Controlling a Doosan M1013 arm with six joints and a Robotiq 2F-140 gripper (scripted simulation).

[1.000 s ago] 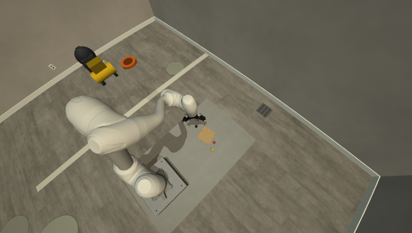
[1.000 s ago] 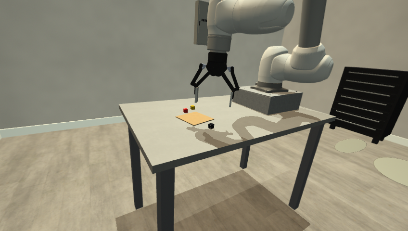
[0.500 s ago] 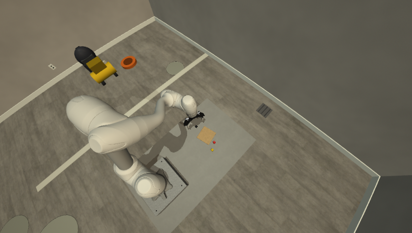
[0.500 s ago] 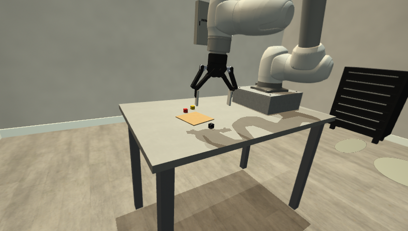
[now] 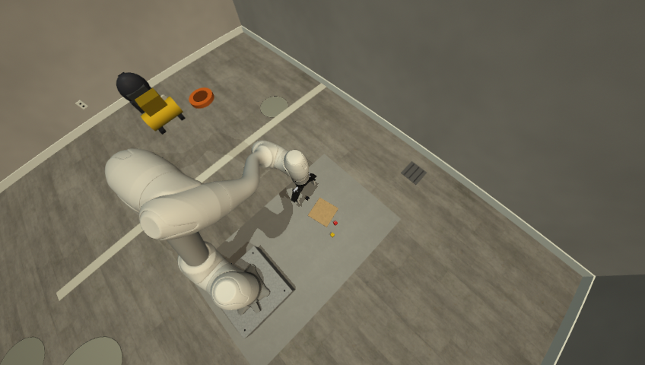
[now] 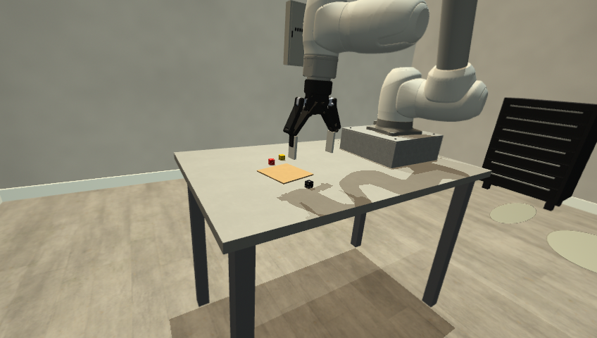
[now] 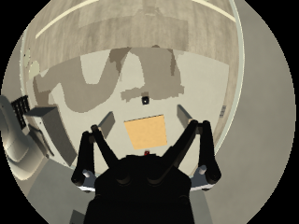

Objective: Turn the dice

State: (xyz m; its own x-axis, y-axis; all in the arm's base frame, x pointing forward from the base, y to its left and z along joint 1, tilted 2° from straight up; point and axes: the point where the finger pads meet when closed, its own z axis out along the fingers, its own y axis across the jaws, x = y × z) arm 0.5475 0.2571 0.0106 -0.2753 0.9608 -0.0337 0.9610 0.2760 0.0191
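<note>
Now: the small white die 10 cm below my hand. Round my hand: tan mat: 3 cm ahead, 13 cm to the right, 11 cm below; then yellow die: 1 cm behind, 28 cm to the right, 10 cm below; then red die: 5 cm ahead, 24 cm to the right, 10 cm below.
</note>
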